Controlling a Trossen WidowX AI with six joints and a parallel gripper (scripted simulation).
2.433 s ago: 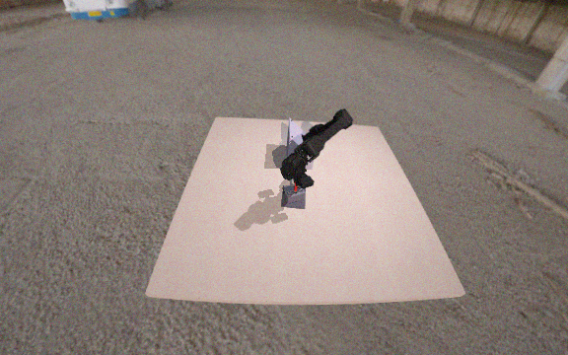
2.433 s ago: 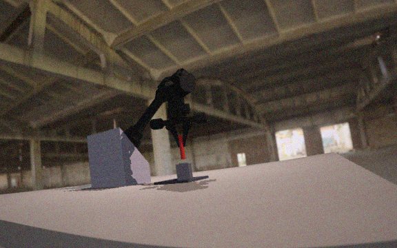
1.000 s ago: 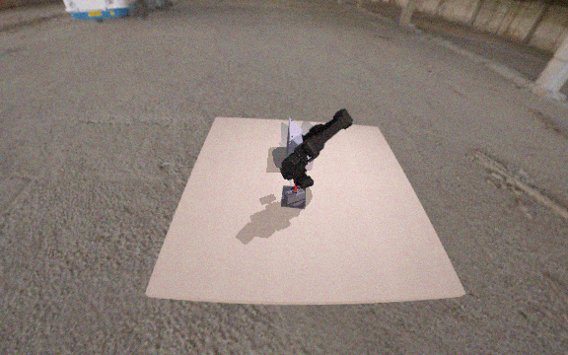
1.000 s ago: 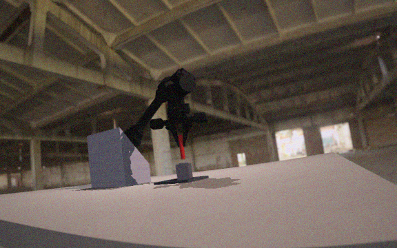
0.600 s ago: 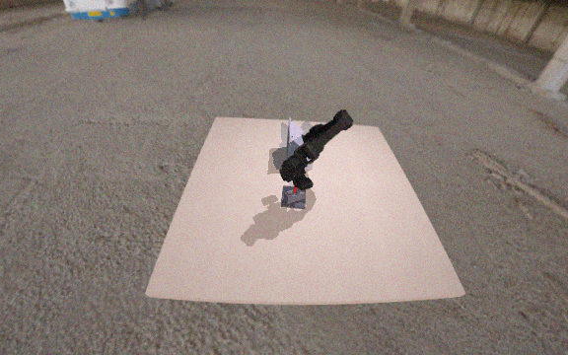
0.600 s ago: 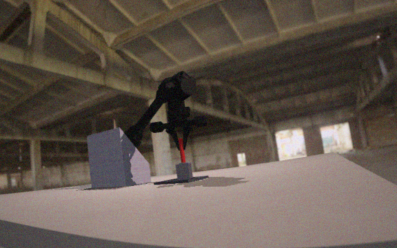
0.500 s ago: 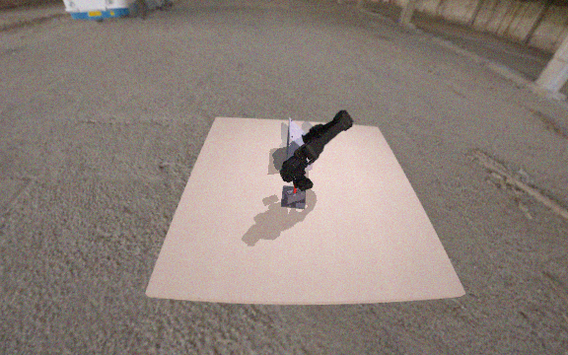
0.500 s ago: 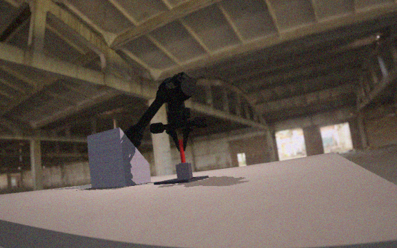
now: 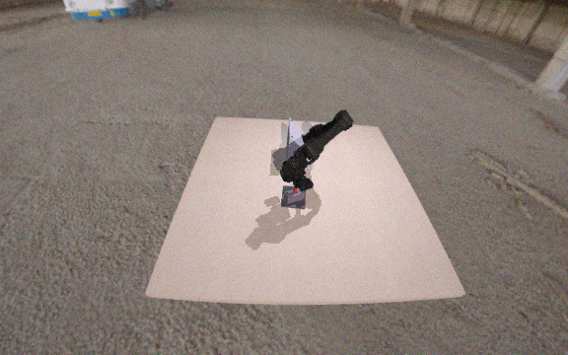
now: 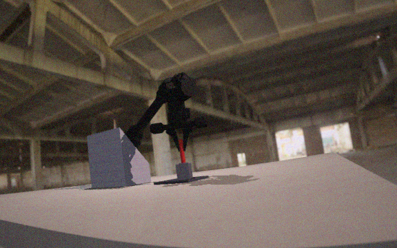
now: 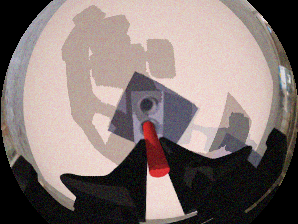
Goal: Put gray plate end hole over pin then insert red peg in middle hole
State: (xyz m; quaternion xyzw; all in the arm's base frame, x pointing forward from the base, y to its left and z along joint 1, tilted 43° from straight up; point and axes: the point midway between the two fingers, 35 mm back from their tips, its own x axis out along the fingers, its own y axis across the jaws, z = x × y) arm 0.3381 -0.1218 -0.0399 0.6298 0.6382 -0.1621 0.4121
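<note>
My gripper tip is now right at the red peg. The rest, counted from my gripper tip: dark flat base 90 mm below, 20 mm to the left, 10 mm behind; then gray plate 50 mm below.
</note>
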